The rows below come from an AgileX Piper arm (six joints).
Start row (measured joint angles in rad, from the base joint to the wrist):
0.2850, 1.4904, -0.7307, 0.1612, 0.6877, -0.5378
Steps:
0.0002, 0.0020, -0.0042, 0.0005, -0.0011, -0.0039
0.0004, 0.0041, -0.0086, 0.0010, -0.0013, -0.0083
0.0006, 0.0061, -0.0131, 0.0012, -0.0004, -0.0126
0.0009, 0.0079, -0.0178, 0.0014, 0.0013, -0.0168
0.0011, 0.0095, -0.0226, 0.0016, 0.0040, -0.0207
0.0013, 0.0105, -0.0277, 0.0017, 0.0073, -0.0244
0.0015, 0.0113, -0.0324, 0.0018, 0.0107, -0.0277
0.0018, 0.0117, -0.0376, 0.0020, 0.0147, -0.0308
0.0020, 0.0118, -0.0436, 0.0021, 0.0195, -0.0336
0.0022, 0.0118, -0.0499, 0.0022, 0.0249, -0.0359
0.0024, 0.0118, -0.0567, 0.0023, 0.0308, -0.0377
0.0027, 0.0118, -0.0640, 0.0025, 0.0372, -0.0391
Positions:
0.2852, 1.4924, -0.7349, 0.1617, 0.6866, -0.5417
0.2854, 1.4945, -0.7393, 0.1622, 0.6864, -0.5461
0.2856, 1.4965, -0.7438, 0.1624, 0.6873, -0.5504
0.2859, 1.4983, -0.7485, 0.1626, 0.6890, -0.5546
0.2861, 1.4999, -0.7533, 0.1628, 0.6917, -0.5585
0.2863, 1.5009, -0.7584, 0.1629, 0.6950, -0.5622
0.2865, 1.5017, -0.7631, 0.1630, 0.6984, -0.5655
0.2868, 1.5021, -0.7683, 0.1632, 0.7024, -0.5686
0.2870, 1.5022, -0.7743, 0.1633, 0.7072, -0.5714
0.2872, 1.5022, -0.7806, 0.1634, 0.7126, -0.5737
0.2874, 1.5022, -0.7874, 0.1635, 0.7185, -0.5755
0.2877, 1.5022, -0.7947, 0.1637, 0.7249, -0.5769

